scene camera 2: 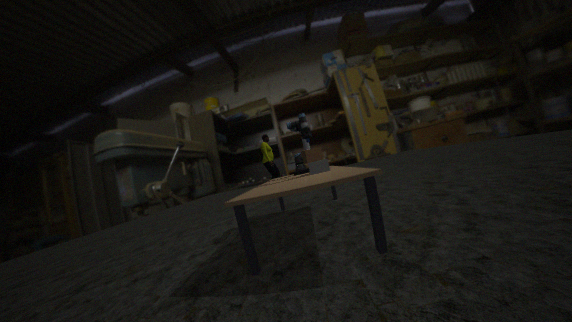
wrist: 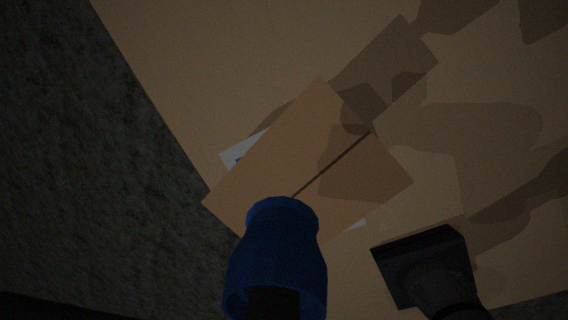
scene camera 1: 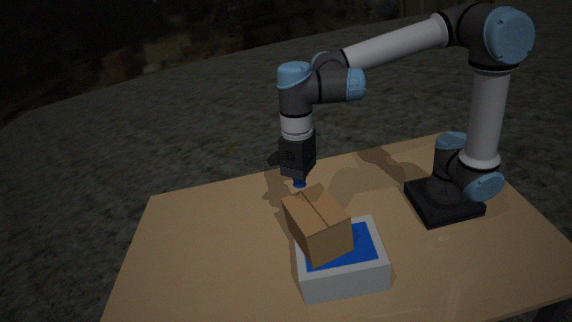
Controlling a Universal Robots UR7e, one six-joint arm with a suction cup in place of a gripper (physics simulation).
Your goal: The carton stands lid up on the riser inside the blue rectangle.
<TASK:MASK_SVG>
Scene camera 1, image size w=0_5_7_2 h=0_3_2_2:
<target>grey riser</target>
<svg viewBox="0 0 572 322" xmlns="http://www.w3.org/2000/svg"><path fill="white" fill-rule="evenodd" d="M371 214L351 218L354 250L315 269L312 268L294 239L298 279L306 305L390 290L391 263Z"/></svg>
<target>brown cardboard carton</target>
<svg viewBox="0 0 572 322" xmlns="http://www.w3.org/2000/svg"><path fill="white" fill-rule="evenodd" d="M320 183L281 199L288 229L313 269L354 250L351 216Z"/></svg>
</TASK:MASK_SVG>
